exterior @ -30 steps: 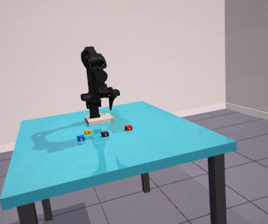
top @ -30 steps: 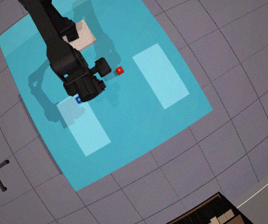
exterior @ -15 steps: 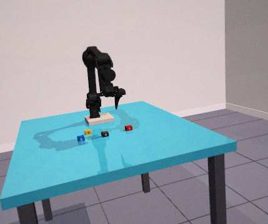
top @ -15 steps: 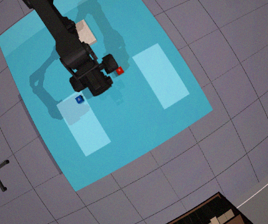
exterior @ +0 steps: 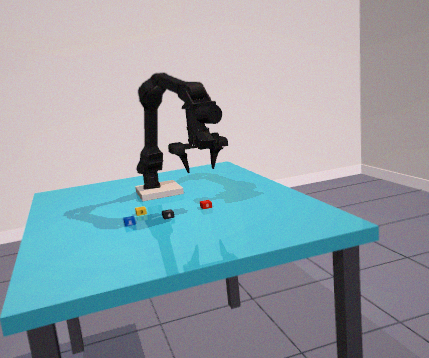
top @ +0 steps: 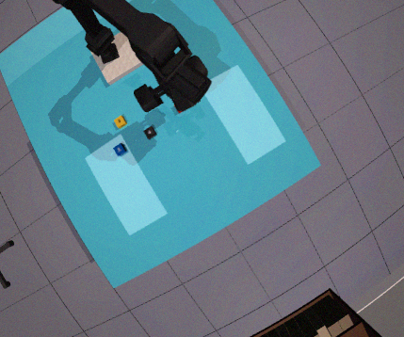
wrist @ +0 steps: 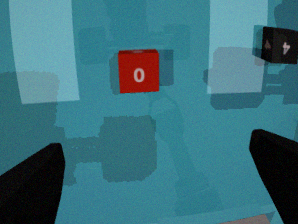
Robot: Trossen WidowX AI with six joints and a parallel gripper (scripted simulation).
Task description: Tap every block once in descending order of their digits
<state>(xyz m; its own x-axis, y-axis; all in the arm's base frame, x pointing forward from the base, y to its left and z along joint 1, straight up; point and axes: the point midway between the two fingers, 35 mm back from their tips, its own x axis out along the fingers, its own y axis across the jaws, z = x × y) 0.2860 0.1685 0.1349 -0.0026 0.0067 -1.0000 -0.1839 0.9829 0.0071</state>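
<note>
The blue block lies 25 cm to the right of my gripper tip, 11 cm below it and 6 cm ahead of it. From my gripper tip the other things lie so: red block 11 cm below; then black block 12 cm to the right, 11 cm below, 5 cm ahead; then yellow block 21 cm to the right, 11 cm below, 3 cm behind.
</note>
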